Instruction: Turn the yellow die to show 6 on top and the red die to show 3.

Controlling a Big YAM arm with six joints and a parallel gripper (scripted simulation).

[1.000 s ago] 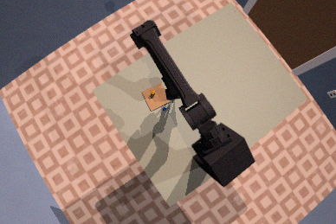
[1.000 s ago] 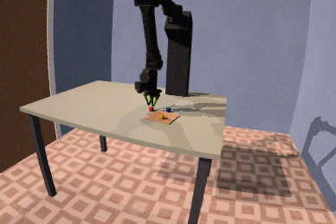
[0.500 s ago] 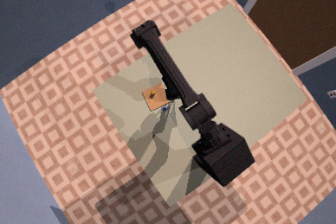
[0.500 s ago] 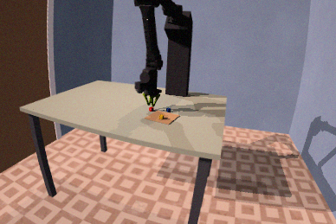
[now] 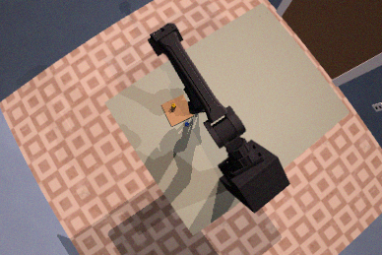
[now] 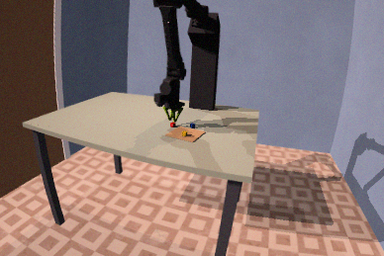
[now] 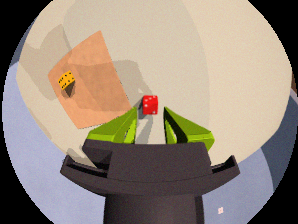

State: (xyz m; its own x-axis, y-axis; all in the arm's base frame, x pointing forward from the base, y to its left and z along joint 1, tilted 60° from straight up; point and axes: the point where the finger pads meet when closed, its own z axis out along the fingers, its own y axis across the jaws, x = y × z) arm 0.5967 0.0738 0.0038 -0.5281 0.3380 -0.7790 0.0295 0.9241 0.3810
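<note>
My hand is 30 mm above the red die. From my hand the other things lie so: yellow die 50 mm ahead, 130 mm to the left, 20 mm below; then blue die 70 mm behind, 80 mm to the left, 30 mm below; then orange mat 30 mm ahead, 110 mm to the left, 40 mm below.
</note>
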